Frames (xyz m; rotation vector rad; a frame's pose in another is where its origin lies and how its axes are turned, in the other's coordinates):
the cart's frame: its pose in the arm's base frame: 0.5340 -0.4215 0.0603 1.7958 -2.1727 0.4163
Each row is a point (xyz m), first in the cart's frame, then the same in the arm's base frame.
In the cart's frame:
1: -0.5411 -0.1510 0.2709
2: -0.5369 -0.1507 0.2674
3: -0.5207 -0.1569 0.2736
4: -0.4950 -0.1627 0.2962
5: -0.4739 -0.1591 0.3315
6: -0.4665 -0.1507 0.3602
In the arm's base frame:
1: 0.7691 -0.0708 -0.3987
2: 0.7682 -0.0731 -0.3938
3: 0.7712 -0.0912 -0.3928
4: 0.7713 -0.1244 -0.4030
5: 0.7626 -0.1568 -0.4270
6: 0.7519 -0.1734 -0.4506

